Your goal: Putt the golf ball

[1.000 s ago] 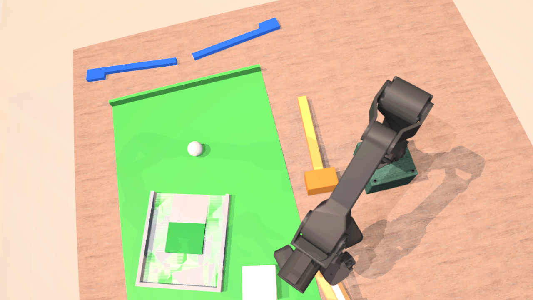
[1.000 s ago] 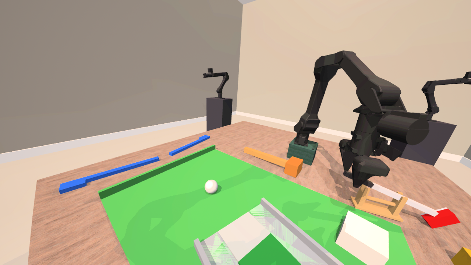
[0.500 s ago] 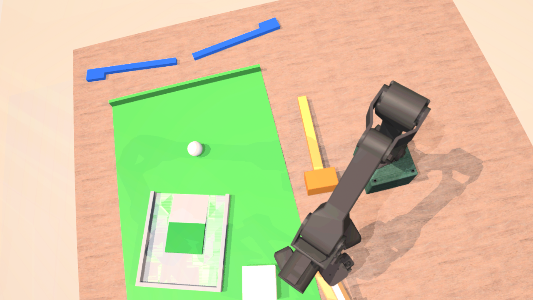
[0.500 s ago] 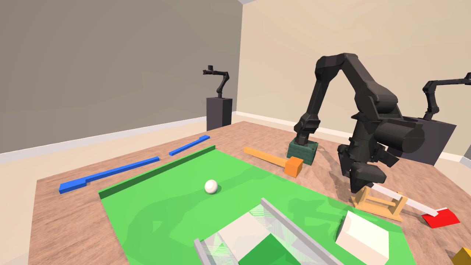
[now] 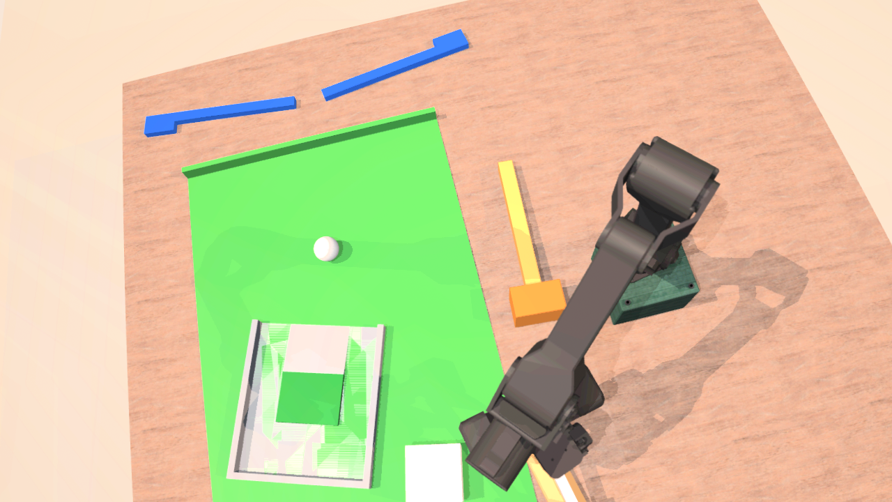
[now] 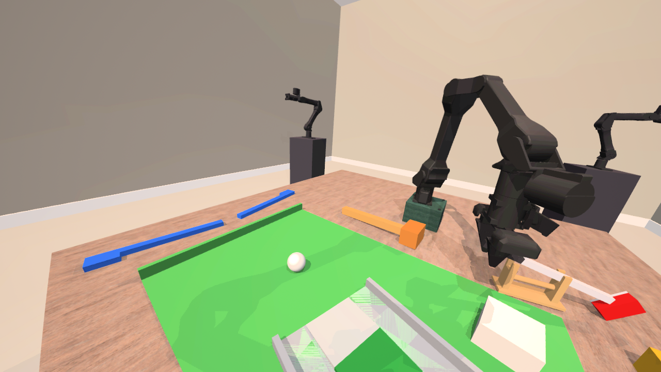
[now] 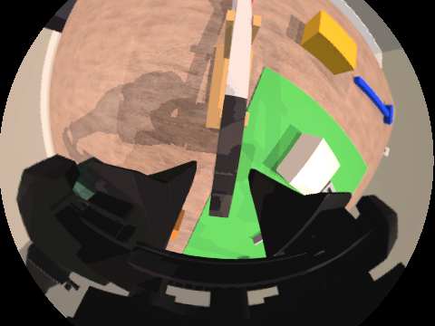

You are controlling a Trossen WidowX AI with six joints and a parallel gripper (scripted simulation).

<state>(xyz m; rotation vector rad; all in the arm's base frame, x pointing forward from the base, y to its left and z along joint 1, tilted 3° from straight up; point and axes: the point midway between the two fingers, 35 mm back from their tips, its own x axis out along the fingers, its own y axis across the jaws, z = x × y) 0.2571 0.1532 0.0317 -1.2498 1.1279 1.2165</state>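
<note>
Now: the wooden stand 1 cm behind my gripper tip, 9 cm to the left of it and 3 cm below it. From my gripper tip the other things lie so: white golf ball 18 cm ahead, 40 cm to the right, 4 cm below; then white block 15 cm ahead, 1 cm to the left, 4 cm below; then red putter 1 cm behind, 13 cm to the left.
</note>
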